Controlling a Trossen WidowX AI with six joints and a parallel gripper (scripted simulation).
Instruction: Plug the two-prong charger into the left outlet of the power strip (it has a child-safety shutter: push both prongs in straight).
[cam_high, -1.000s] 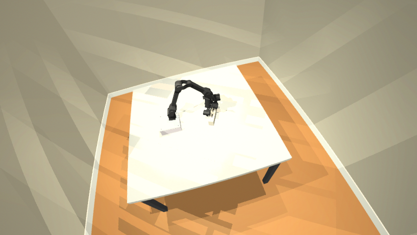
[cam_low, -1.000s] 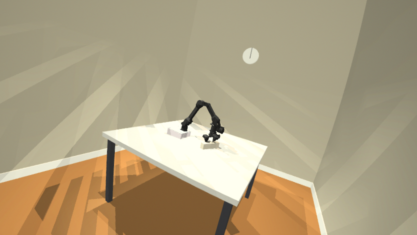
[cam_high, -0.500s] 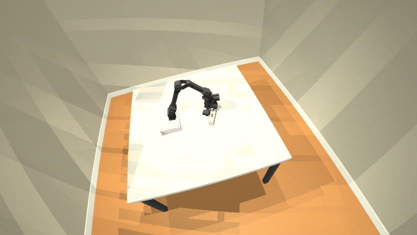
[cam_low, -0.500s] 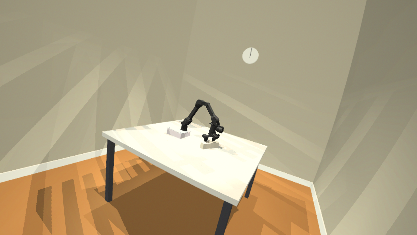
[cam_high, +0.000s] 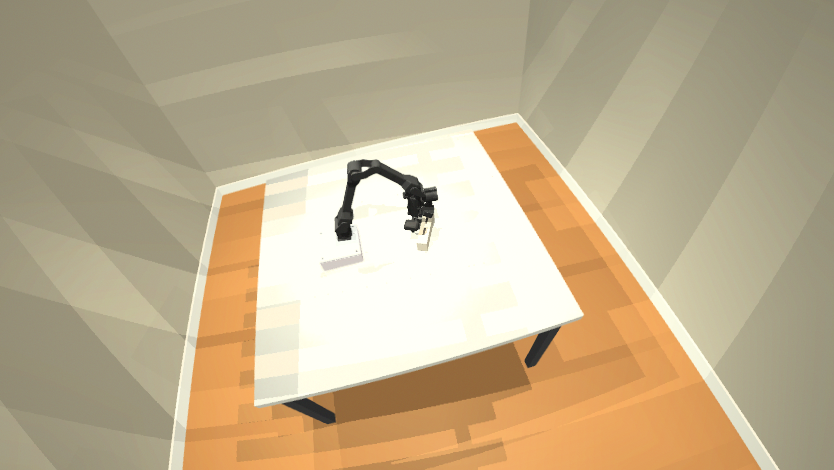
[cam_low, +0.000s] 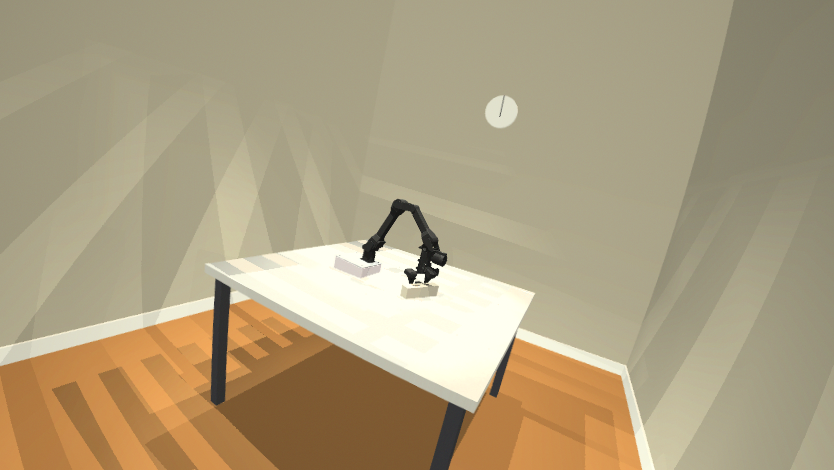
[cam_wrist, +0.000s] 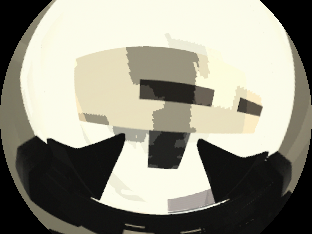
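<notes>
Now: the dark two-prong charger 3 cm ahead of my gripper tip, 1 cm to the right of it and 1 cm above it.
</notes>
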